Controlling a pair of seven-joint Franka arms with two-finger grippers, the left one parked.
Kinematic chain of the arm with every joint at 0, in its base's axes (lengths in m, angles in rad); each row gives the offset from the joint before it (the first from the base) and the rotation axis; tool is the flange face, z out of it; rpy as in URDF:
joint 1: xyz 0 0 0.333 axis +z
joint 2: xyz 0 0 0 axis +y
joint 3: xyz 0 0 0.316 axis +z
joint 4: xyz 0.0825 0 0 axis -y
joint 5: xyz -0.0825 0 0.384 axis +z
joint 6: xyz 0 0 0 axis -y
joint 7: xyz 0.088 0 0 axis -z
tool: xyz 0 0 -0.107 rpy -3.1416 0 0
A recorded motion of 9 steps. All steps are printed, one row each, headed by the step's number.
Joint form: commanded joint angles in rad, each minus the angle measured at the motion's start. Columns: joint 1, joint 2, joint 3, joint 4, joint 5, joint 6, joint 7.
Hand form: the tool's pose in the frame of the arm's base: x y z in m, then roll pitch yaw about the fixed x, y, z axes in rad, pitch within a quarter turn. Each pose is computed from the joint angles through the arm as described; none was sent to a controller.
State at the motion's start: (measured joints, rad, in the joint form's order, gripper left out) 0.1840 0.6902 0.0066 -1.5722 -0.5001 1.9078 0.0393
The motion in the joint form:
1: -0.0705 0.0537 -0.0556 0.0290 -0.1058 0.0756 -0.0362
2: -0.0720 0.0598 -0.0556 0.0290 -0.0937 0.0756 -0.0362
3: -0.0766 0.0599 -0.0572 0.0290 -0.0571 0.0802 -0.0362
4: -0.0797 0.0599 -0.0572 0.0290 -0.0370 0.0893 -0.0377
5: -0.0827 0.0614 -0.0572 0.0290 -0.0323 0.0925 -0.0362
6: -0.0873 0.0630 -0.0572 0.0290 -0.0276 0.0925 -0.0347
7: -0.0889 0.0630 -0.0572 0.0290 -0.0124 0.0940 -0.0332
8: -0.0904 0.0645 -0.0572 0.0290 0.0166 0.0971 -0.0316
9: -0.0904 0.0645 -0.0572 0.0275 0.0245 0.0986 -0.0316
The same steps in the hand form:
1: 0.6789 0.0124 0.2014 2.6290 0.3665 0.3088
2: 0.6778 0.0119 0.1970 2.6397 0.3701 0.3032
3: 0.6774 0.0100 0.1961 2.6679 0.3595 0.2853
4: 0.6780 0.0096 0.1959 2.6855 0.3484 0.2801
5: 0.6781 0.0080 0.1949 2.6894 0.3455 0.2754
6: 0.6778 0.0051 0.1937 2.6929 0.3456 0.2676
7: 0.6776 0.0049 0.1934 2.7044 0.3410 0.2591
8: 0.6771 0.0056 0.1918 2.7270 0.3341 0.2457
9: 0.6766 0.0060 0.1911 2.7336 0.3329 0.2431

